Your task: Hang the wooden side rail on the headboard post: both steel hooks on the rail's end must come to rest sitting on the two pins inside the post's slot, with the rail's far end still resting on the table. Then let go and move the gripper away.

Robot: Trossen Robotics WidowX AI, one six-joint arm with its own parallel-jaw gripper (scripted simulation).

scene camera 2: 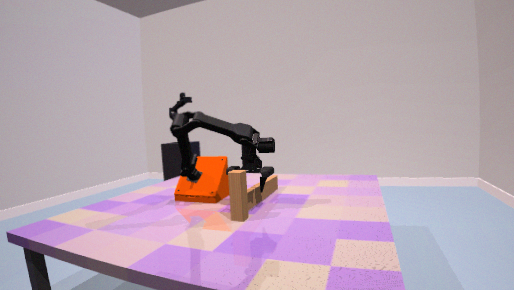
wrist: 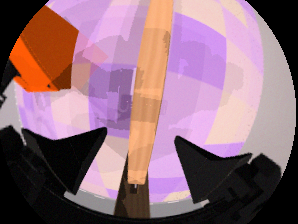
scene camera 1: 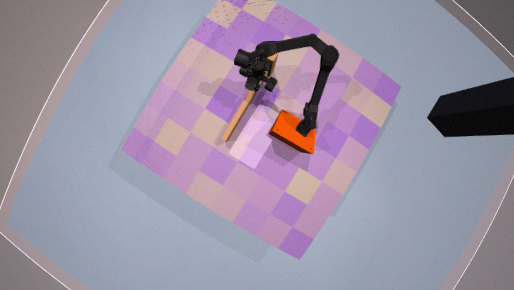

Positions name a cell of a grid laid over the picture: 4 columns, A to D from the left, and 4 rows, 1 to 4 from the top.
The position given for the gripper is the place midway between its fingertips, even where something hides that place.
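Observation:
The gripper (wrist: B3) is open and holds nothing. There's a wooden headboard post too (scene camera 2: B3), and you'd see it again at (wrist: B4).

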